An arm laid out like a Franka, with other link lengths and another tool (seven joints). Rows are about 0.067 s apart.
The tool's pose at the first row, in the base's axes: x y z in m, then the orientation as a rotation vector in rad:
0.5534 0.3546 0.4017 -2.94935 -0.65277 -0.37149
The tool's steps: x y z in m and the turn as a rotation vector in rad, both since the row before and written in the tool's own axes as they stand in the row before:
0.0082 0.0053 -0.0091 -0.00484 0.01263 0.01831
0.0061 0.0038 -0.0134 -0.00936 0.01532 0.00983
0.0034 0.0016 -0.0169 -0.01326 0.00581 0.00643
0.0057 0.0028 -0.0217 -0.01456 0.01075 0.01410
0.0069 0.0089 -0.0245 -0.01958 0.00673 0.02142
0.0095 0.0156 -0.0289 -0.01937 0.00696 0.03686
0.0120 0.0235 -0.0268 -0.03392 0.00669 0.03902
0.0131 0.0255 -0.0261 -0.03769 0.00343 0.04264
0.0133 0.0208 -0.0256 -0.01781 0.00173 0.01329
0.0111 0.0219 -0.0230 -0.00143 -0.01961 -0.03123
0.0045 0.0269 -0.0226 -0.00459 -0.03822 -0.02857
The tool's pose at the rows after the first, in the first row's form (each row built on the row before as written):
0.5609 0.3518 0.4124 -2.95293 -0.62384 -0.39027
0.5648 0.3487 0.4268 -2.95777 -0.60719 -0.41564
0.5643 0.3461 0.4439 -2.96918 -0.59646 -0.42920
0.5649 0.3427 0.4662 -2.98100 -0.57345 -0.44997
0.5677 0.3338 0.4915 -2.99991 -0.53911 -0.46647
0.5734 0.3192 0.5219 -3.01972 -0.48067 -0.48218
0.5836 0.2979 0.5512 -3.05242 -0.41656 -0.50296
0.5941 0.2751 0.5807 3.07011 0.34294 0.51691
0.6025 0.2570 0.6101 3.05703 0.31642 0.52020
0.6094 0.2376 0.6367 3.04840 0.36237 0.48845
0.6125 0.2124 0.6614 3.03878 0.40201 0.42835

